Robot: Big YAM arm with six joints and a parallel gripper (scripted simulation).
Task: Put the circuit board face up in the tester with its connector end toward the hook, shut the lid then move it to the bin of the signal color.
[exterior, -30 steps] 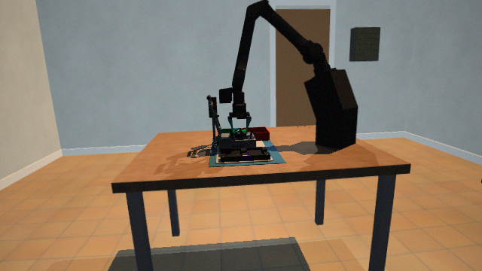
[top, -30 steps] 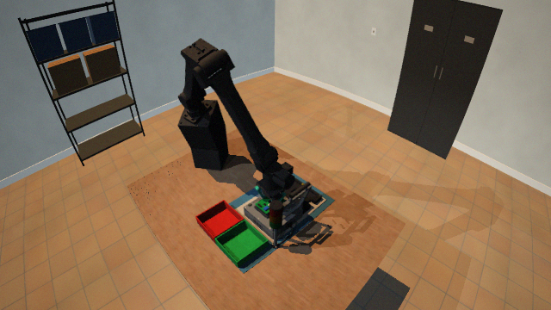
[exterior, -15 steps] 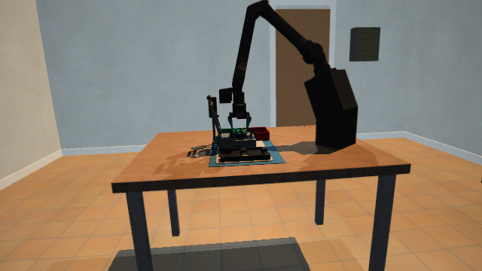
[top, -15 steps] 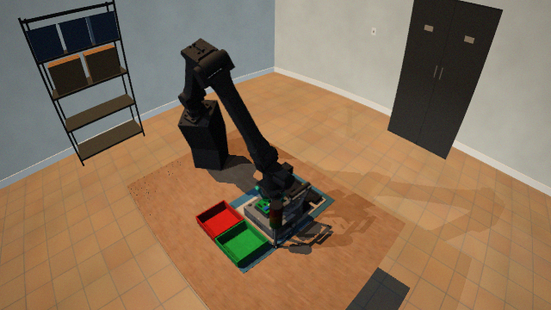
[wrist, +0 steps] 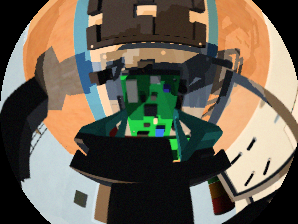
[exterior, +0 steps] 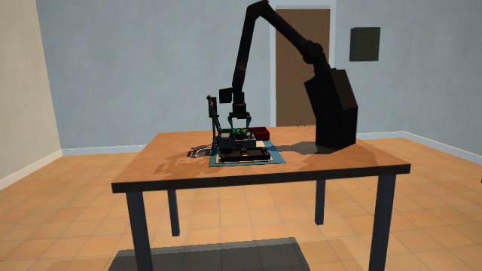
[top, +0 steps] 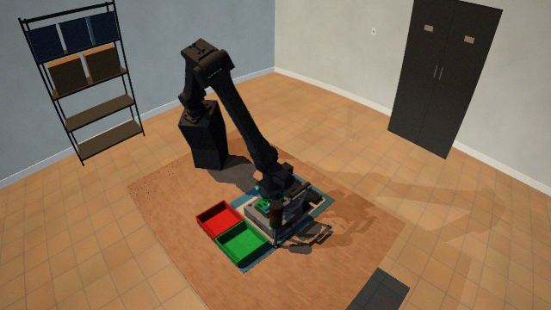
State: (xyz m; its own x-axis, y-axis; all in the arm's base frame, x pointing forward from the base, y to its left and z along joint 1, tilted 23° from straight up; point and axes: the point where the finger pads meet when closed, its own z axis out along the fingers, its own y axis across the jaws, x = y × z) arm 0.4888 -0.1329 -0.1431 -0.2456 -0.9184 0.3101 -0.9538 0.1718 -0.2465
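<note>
The green circuit board lies right at my hand. The rest, counted from my hand: green bin 1 cm behind, 21 cm to the right, 8 cm below; then tester lid 12 cm ahead, 3 cm to the right, 9 cm above; then red bin 15 cm behind, 17 cm to the right, 8 cm below.
</note>
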